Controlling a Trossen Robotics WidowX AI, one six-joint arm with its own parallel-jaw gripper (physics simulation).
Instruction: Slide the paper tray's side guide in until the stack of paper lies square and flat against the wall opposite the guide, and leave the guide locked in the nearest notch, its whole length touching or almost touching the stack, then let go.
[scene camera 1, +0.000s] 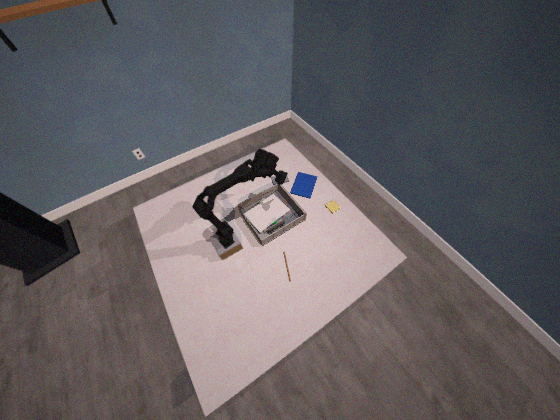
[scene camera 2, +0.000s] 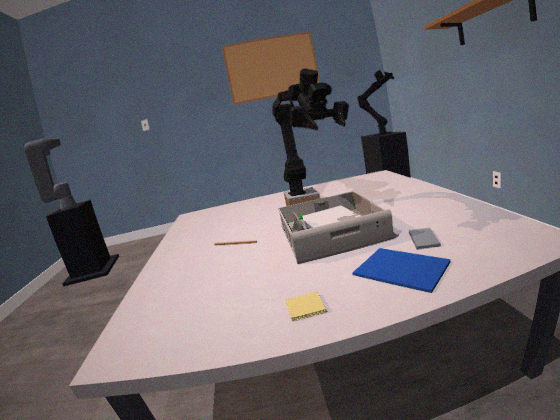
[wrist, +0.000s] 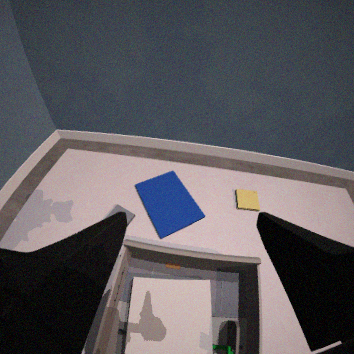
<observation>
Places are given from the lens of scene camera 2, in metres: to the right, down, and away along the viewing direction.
my gripper (scene camera 2: 331, 126): 0.15, -0.24, 0.83
white paper stack (scene camera 2: 339, 213): 0.22, 0.01, 1.08
blue book (scene camera 2: 420, 272): 0.34, 0.15, 0.66
yellow sticky pad (scene camera 2: 308, 305): 0.06, 0.21, 0.64
The marked spots on the white paper stack and the blue book are 0.46 m apart.
</observation>
